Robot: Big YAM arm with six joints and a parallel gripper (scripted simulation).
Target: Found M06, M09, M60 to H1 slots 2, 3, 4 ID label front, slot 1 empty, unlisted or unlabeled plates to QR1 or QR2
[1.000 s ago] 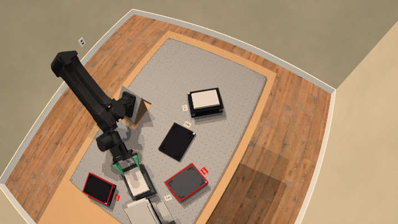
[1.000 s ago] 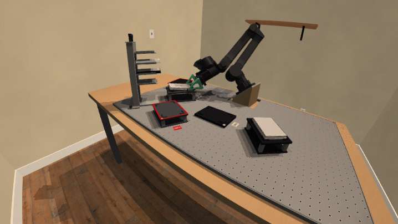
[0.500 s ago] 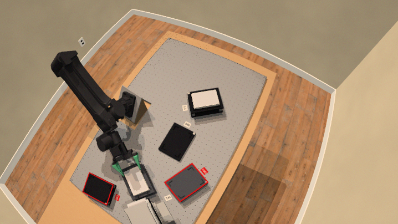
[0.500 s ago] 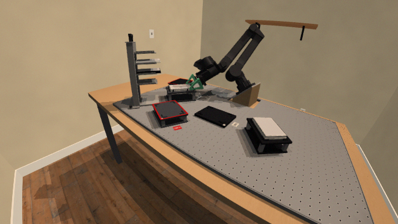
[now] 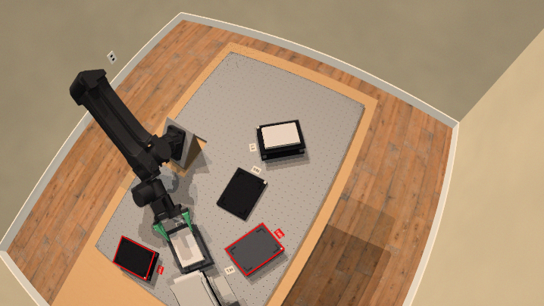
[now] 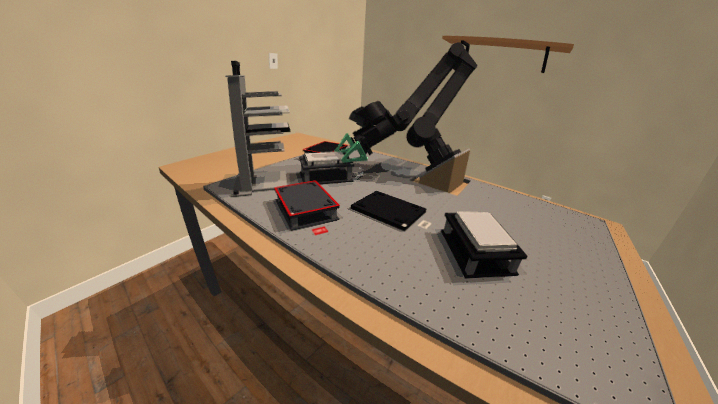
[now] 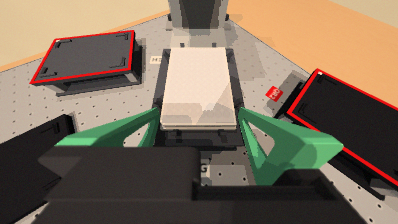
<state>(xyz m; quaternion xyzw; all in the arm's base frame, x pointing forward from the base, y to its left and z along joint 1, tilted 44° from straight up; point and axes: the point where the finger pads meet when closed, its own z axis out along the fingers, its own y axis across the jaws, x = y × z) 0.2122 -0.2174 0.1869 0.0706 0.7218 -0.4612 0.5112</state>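
My hand is 40 mm short of the grey regrip nest, 30 mm to the left of it and 20 mm above it. The rest, counted from my hand: H1 deck label 200 mm ahead, 70 mm below, 20 mm to the right; dark plate 190 mm ahead, 130 mm to the right, 100 mm above; red-edged quarantine nest 190 mm to the right, 130 mm behind, 40 mm below.
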